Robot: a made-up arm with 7 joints.
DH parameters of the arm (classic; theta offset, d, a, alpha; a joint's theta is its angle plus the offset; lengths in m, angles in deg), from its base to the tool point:
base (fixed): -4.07 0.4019 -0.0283 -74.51
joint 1: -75.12 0.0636 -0.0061 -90
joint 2: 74 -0.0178 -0.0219 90
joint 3: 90 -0.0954 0.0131 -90
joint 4: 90 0.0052 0.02 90
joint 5: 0 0.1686 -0.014 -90
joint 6: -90 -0.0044 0.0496 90
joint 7: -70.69 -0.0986 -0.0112 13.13
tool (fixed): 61.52 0.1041 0 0
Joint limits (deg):
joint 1: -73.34..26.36
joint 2: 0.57..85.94
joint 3: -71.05..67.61
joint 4: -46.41..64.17
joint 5: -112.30..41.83
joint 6: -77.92..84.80
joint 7: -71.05..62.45
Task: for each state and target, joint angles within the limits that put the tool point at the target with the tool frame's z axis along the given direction. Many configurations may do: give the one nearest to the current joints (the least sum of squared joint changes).
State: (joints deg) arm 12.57 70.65 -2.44 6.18 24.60 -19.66 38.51
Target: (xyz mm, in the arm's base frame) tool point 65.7 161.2 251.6 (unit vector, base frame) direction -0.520 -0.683 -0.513
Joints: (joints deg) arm 18.24 85.19 -23.59 -9.96 41.83 15.89 53.08
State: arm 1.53 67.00 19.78 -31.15 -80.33 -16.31 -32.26
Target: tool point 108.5 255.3 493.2 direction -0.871 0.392 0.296
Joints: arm -5.42 54.41 45.12 -9.34 -93.72 -13.60 -40.57
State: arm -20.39 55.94 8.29 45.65 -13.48 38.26 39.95
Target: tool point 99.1 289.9 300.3 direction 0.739 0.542 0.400
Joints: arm -26.25 50.70 28.81 60.38 -32.19 55.28 40.49
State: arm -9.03 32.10 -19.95 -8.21 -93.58 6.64 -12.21
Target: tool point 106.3 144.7 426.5 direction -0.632 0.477 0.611
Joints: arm 10.37 20.73 19.12 -46.29 -64.48 -6.40 0.41
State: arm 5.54 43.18 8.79 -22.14 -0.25 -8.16 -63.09
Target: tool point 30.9 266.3 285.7 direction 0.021 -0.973 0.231
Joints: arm 26.36 40.74 29.36 24.20 41.83 -38.14 -20.34
